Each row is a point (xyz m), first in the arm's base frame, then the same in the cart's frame.
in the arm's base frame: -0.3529 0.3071 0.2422
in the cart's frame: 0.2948 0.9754 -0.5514
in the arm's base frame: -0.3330 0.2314 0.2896
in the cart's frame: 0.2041 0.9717 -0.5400
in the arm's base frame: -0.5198 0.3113 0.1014
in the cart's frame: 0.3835 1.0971 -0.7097
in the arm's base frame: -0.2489 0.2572 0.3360
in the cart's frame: 0.1947 0.9028 -0.4689
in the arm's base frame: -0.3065 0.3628 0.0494
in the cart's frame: 0.4195 0.8762 -0.6819
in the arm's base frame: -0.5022 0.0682 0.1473
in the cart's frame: 0.1443 1.1003 -0.7754
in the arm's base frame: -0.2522 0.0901 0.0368
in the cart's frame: 0.1733 0.8290 -0.8029
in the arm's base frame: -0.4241 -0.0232 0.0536
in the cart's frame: 0.0909 1.0023 -0.8792
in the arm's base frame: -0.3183 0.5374 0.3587
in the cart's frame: 0.4456 0.9670 -0.3393
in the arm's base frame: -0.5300 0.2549 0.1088
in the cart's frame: 0.3315 1.1107 -0.7310
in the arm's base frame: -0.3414 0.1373 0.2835
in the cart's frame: 0.1239 0.9810 -0.5896
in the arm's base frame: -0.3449 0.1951 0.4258
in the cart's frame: 0.1155 1.0216 -0.4416
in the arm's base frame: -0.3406 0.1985 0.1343
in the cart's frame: 0.2419 0.9374 -0.6905
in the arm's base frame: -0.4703 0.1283 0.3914
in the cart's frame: 0.0894 1.1348 -0.5304
